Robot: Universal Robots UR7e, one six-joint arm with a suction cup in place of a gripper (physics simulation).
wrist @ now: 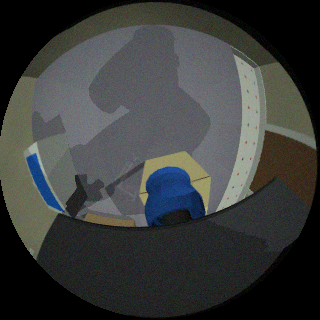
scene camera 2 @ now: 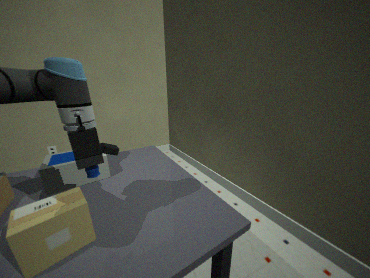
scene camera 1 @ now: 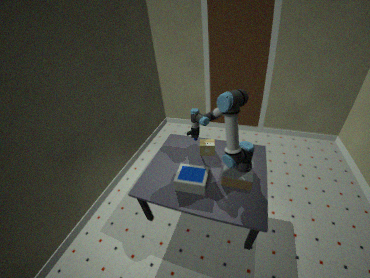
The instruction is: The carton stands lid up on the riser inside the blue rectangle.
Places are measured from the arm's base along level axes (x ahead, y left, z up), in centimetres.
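Pixels of known places: hand at its tool point: (wrist: 168, 186) (scene camera 2: 93, 174) (scene camera 1: 195, 139); arm's base at its link origin: (scene camera 1: 242, 165).
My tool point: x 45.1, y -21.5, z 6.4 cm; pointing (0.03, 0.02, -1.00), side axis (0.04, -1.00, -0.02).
Ahead of a thing's pixels: the offset from my tool point to its top centre. "*": to the spot under its first point. Level surfaces: height alone.
The tan carton @(dx -10.8, dy -2.9, dz -4.2 cm) (scene camera 1: 207, 147) (scene camera 2: 57, 237) (wrist: 182, 159) stands on the table, away from the riser. In scene camera 2 its upper face bears a white barcode label and a near side bears a plain pale label. The light grey riser @(dx -5.9, dy +38.8, dz -5.2 cm) (scene camera 1: 191, 187) (scene camera 2: 72, 176) (wrist: 57, 155) stands on the table with the blue rectangle @(* dx -6.5, dy +39.3, dz -5.2 cm) (scene camera 1: 192, 174) (scene camera 2: 62, 158) (wrist: 42, 182) on its top. My gripper (scene camera 1: 196, 138) (scene camera 2: 93, 173) (wrist: 168, 175), a blue suction cup, is open and holds nothing. It is beside the carton in both scene views and covers part of it in the wrist view.
The robot base stands on a tan block (scene camera 1: 237, 181) (scene camera 2: 5, 192) (wrist: 110, 220), to the right of the riser in scene camera 1. The grey table @(dz -17.2 cm) (scene camera 1: 155, 175) (scene camera 2: 170, 215) (wrist: 210, 75) bears broad arm shadows. A wall rises beyond the table's edge.
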